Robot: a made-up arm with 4 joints.
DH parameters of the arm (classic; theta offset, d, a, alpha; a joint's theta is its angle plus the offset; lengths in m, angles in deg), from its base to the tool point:
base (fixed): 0 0.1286 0 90
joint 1: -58.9 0 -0.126 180
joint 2: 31.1 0.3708 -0.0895 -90
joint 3: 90 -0.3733 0.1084 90
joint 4: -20.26 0 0.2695 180
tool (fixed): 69.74 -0.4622 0 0
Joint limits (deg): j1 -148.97..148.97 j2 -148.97..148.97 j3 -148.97..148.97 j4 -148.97..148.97
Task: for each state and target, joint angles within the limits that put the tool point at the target. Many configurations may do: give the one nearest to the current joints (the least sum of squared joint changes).
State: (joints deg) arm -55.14 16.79 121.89 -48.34
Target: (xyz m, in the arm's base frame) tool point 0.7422 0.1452 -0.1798
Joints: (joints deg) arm -47.31 25.17 129.07 -47.26
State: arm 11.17 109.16 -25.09 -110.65
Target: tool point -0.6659 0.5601 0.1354
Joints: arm -13.91 123.16 -10.71 -122.17
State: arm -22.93 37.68 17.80 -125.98
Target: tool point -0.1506 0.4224 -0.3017
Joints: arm -38.32 25.32 12.62 -148.97
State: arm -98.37 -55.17 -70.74 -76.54
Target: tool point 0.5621 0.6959 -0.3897
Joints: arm -112.06 -83.35 -57.82 -66.40
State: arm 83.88 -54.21 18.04 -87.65
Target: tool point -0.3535 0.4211 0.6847
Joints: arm 96.06 -49.34 3.49 -113.68
